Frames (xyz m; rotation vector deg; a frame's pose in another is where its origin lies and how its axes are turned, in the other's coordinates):
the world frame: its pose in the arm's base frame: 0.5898 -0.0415 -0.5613 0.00 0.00 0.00
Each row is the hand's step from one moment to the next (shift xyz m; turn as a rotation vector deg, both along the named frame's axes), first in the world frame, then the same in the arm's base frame.
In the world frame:
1: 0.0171 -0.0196 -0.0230 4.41 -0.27 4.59
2: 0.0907 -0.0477 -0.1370 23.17 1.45 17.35
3: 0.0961 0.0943 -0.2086 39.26 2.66 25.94
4: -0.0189 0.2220 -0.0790 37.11 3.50 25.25
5: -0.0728 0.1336 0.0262 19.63 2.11 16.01
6: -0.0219 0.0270 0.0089 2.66 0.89 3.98
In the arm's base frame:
1: 0.0171 -0.0196 -0.0230 4.41 -0.27 4.59
2: 0.0907 -0.0477 -0.1370 23.17 1.45 17.35
3: 0.0961 0.0943 -0.2086 39.26 2.66 25.94
4: -0.0189 0.2220 -0.0790 37.11 3.50 25.25
5: -0.0728 0.1336 0.0262 19.63 2.11 16.01
6: -0.0219 0.0270 0.0089 2.66 0.89 3.98

